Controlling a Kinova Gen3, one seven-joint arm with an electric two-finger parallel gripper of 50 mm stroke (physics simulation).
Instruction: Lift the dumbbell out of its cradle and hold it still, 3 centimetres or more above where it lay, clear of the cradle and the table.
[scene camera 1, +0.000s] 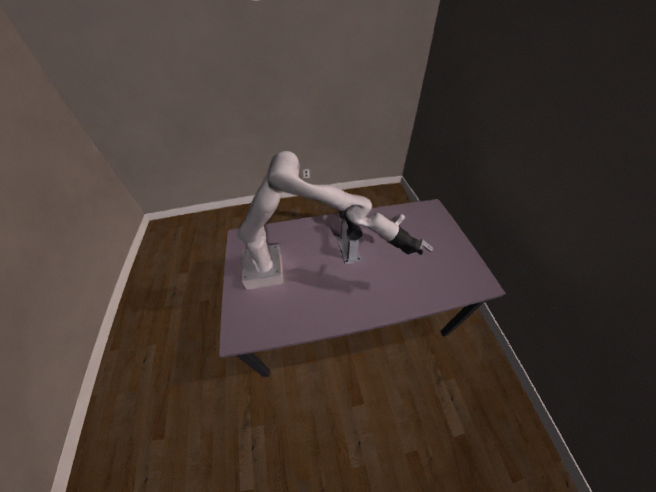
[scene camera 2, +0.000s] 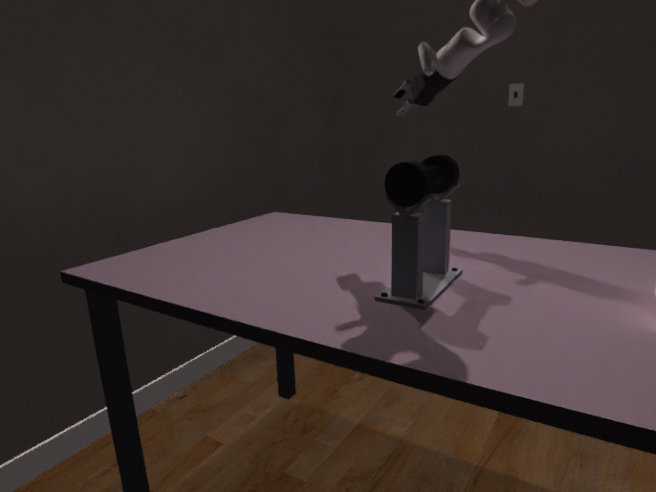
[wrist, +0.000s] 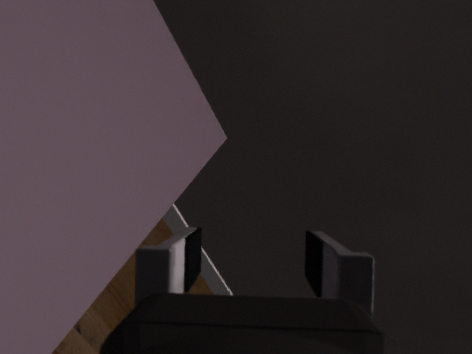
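Pixels of known places: gripper, fingertip midpoint: (scene camera 1: 426, 251) (scene camera 2: 397, 105) (wrist: 252, 251); arm's base, link origin: (scene camera 1: 264, 264).
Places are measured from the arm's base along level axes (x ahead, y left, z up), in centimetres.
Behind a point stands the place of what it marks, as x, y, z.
Note:
A black dumbbell (scene camera 1: 354, 230) {48.4, -8.6, 15.7} (scene camera 2: 406, 183) {52.0, 10.6, 12.5} lies level in the forked tops of a grey cradle (scene camera 1: 353, 251) {49.0, -8.8, -1.7} (scene camera 2: 406, 254) {51.8, 10.4, -0.3}, which has two upright posts on a flat base plate. In scene camera 1 the arm hides part of both. My gripper (scene camera 1: 427, 247) {66.0, -40.4, 27.3} (scene camera 2: 400, 103) {66.0, -40.4, 27.3} (wrist: 252, 251) {66.0, -40.4, 27.3} is open and empty. It hangs in the air, higher than the dumbbell and apart from it, tilted outward and down. The dumbbell and the cradle do not show in the wrist view, where the two fingers stand wide apart.
The cradle stands on a mauve table (scene camera 1: 317, 312) {18.3, -32.2, -9.5} (scene camera 2: 211, 264) {101.6, 1.3, -9.5} (wrist: 90, 125) {93.0, -40.1, -9.5} with dark legs. The arm's base (scene camera 1: 263, 275) {-1.9, -6.5, -0.1} is on the table's left part in scene camera 1. A dark wall (scene camera 1: 556, 158) (scene camera 2: 185, 105) (wrist: 350, 100) rises beyond the table's far end. The arm reaches over the cradle.

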